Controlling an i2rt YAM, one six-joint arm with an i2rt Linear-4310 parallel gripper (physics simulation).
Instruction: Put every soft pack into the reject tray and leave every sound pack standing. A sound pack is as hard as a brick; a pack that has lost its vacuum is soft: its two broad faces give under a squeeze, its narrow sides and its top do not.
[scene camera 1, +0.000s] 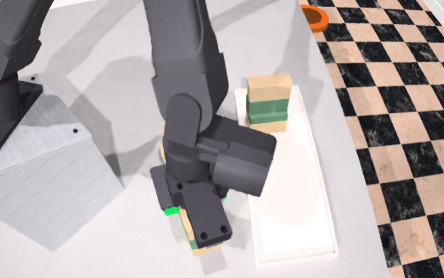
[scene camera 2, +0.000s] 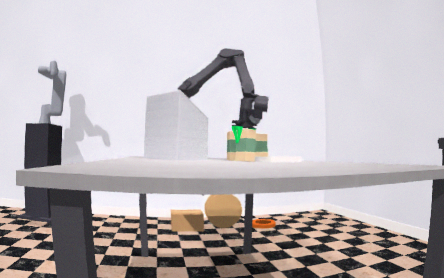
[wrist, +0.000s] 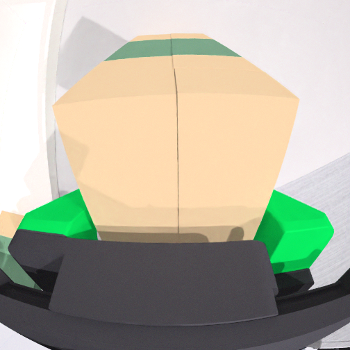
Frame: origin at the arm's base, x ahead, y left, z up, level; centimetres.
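Seen in the pictures: gripper, fingertip midpoint: (scene camera 2: 242, 143); arm's base, origin of the base link: (scene camera 1: 2, 116) (scene camera 2: 177, 107).
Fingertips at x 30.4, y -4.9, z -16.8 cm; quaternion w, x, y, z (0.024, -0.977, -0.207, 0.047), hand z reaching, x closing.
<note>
Pixels of each thing's top centre, then the offset from my fingertips to it.
- second tan pack, middle of its top: (scene camera 2: 230, 143) dx -4.1, dy +10.0, dz +0.1 cm
- third pack, middle of its top: (scene camera 1: 269, 80) (scene camera 2: 259, 133) dx +12.9, dy +22.1, dz +6.4 cm
- white reject tray, middle of its top: (scene camera 1: 282, 162) (scene camera 2: 269, 156) dx +16.1, dy +11.7, dz -5.7 cm
My gripper (scene camera 1: 197, 204) (scene camera 2: 245, 131) (wrist: 174, 172) has its green fingers against two opposite sides of the upper part of a tan pack (scene camera 1: 187, 222) (scene camera 2: 246, 146) (wrist: 175, 160) with a green band. The gripper is shut on this upright pack at the table's front; much of it is hidden by the gripper in scene camera 1. A second tan pack (scene camera 1: 163, 142) (scene camera 2: 230, 146) shows partly behind the arm. A third pack (scene camera 1: 268, 102) (scene camera 2: 262, 145) (wrist: 15, 265) stands upright in the far end of the white reject tray (scene camera 1: 287, 210) (scene camera 2: 285, 159) (wrist: 25, 75).
A large grey metal block (scene camera 1: 55, 200) (scene camera 2: 162, 127) stands left of the packs on the grey table (scene camera 1: 135, 250) (scene camera 2: 150, 180). The tray lies close on the right, near the table's right edge. An orange ring (scene camera 1: 324, 22) (scene camera 2: 256, 224) lies on the chequered floor.
</note>
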